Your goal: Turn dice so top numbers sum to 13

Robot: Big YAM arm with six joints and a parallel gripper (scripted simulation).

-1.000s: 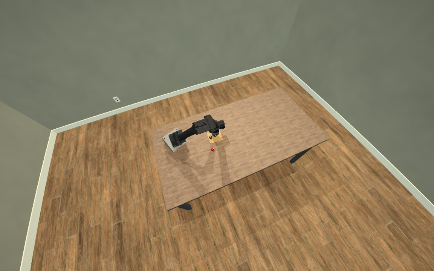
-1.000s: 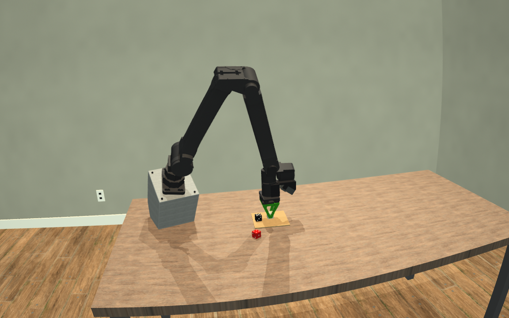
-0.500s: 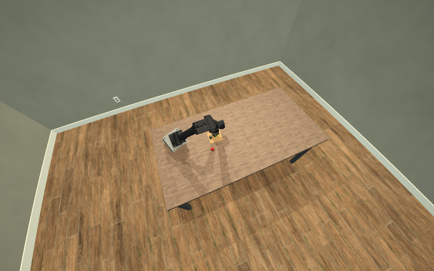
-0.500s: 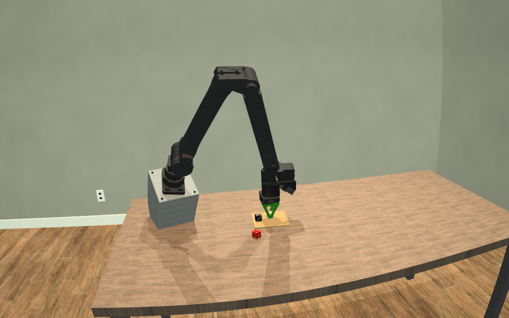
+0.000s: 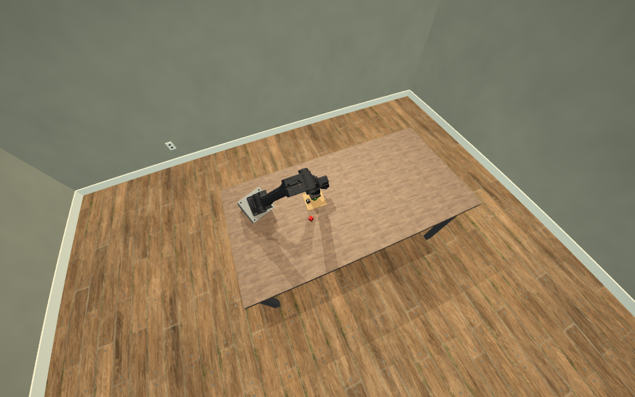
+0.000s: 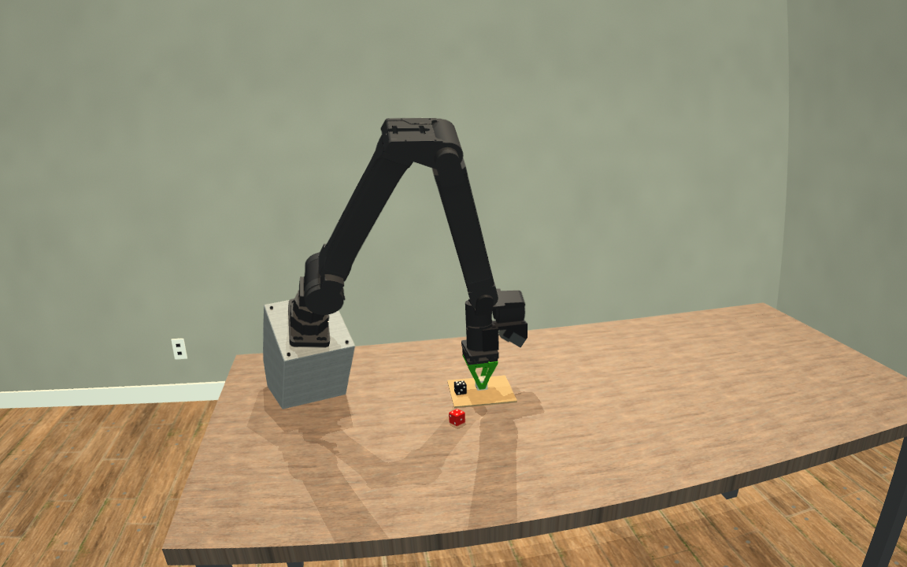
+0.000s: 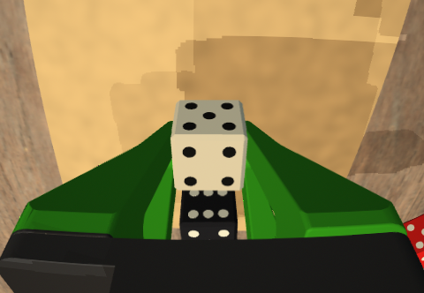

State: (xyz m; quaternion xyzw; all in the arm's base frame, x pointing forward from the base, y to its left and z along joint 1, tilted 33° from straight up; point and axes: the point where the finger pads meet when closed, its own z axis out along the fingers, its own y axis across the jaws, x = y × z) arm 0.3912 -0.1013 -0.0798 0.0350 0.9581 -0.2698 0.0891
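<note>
Right now the white die is right at my hand. Round my hand: tan mat (2 cm below); black die (5 cm behind, 1 cm to the left, 1 cm below); red die (12 cm to the right, 10 cm behind, 1 cm below).
</note>
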